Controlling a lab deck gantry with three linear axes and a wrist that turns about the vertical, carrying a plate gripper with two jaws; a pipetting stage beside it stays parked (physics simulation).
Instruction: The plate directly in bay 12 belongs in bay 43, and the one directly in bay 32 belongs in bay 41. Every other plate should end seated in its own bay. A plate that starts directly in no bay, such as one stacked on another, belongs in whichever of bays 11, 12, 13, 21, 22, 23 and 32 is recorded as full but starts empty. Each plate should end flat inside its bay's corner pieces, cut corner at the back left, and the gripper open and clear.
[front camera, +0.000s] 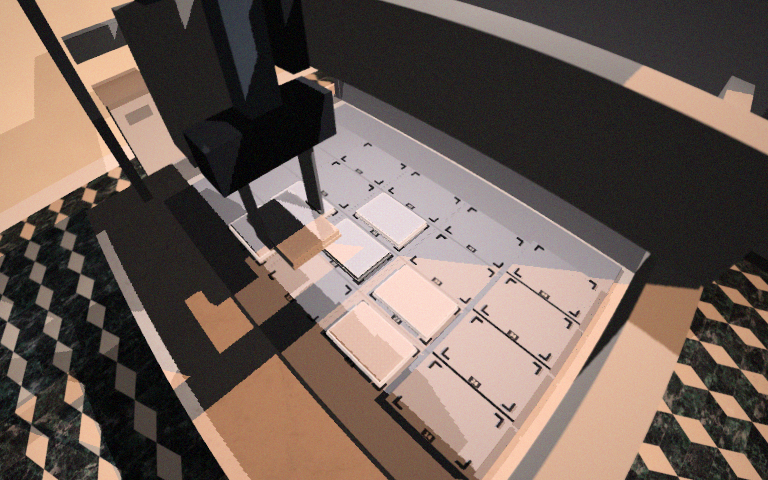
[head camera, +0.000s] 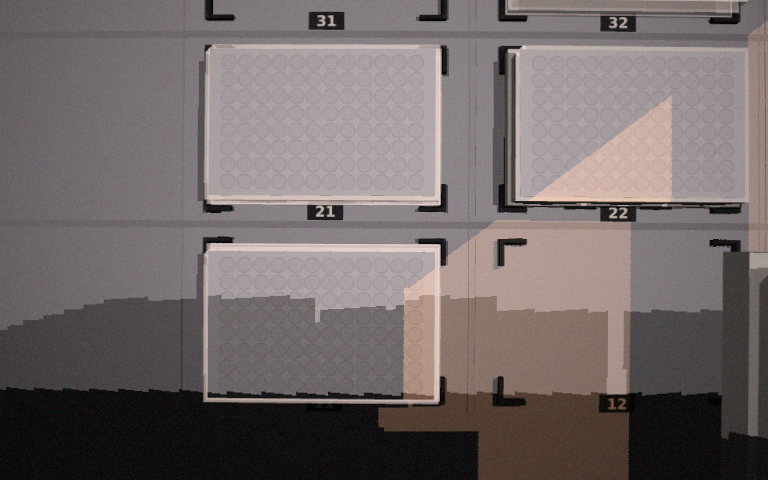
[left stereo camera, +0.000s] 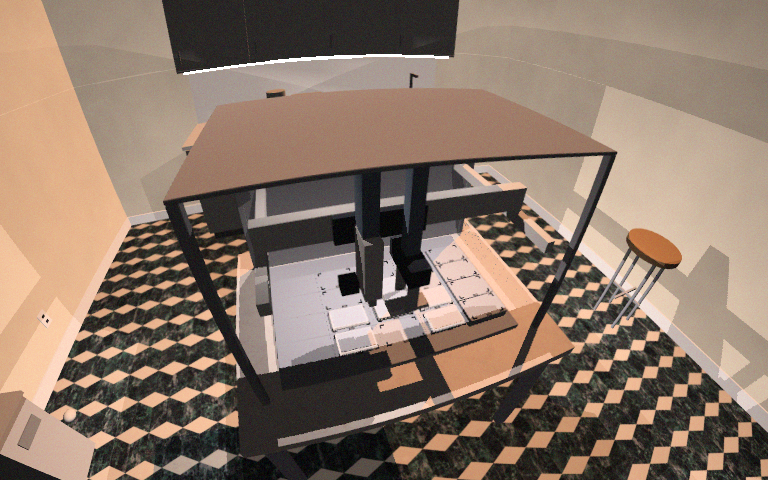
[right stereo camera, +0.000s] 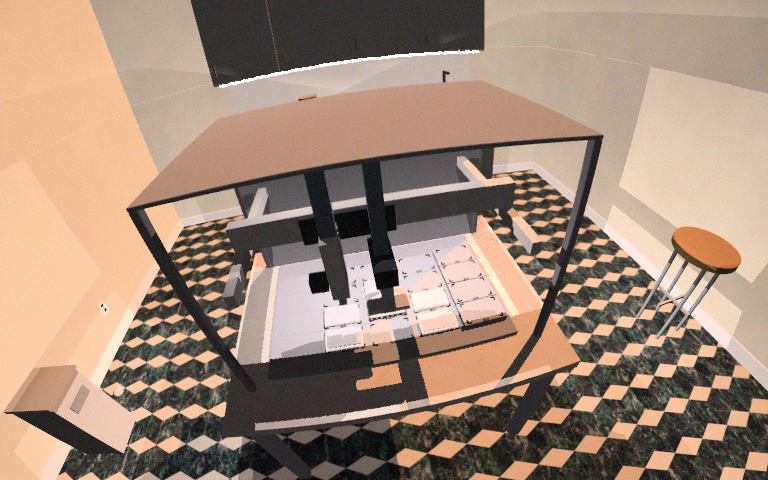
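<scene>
I see a white plate (front camera: 391, 220), a white plate (front camera: 299, 232) and a white plate (head camera: 585, 126). There is a bay 31 (front camera: 343, 186), and with it I see a bay 42 (front camera: 430, 200) and a bay 33 (front camera: 463, 275). A bay 12 (head camera: 573, 314) is here too, and I can also see that bay 12 in the front camera view (front camera: 318, 290), in the left stereo camera view (left stereo camera: 395, 332) and in the right stereo camera view (right stereo camera: 382, 333). As for my gripper (front camera: 291, 225), it shows in the left stereo camera view (left stereo camera: 405, 300) and in the right stereo camera view (right stereo camera: 387, 300) as well.
</scene>
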